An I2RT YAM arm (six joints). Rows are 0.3 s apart.
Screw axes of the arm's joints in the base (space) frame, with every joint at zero. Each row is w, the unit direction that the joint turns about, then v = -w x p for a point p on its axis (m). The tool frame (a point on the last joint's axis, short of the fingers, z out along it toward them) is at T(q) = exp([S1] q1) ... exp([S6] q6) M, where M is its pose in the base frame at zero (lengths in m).
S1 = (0, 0, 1, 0, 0, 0)
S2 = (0, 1, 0, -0.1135, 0, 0.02)
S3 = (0, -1, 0, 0.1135, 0, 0.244)
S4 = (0, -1, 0, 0.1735, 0, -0.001)
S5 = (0, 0, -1, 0, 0.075, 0)
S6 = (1, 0, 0, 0, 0.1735, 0)
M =
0 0 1 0.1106
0 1 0 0
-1 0 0 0.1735
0 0 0 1
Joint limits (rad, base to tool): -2.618..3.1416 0..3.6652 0..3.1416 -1.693..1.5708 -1.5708..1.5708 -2.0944..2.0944
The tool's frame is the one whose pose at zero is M.
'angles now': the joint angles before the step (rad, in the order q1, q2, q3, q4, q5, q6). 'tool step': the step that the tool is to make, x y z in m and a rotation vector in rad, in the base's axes. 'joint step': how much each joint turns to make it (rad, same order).
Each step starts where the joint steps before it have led.
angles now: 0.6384 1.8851 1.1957 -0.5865 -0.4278 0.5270
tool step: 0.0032 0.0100 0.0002 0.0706 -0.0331 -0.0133
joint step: 0.0144 0.0061 -0.0059 0.0990 -0.0252 0.0423
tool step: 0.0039 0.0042 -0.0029 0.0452 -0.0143 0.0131
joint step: 0.0000 0.0158 -0.0001 0.0540 -0.0302 -0.0016
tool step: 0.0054 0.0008 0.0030 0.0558 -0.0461 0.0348
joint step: -0.0098 -0.0005 -0.0003 0.0522 -0.0343 -0.0376
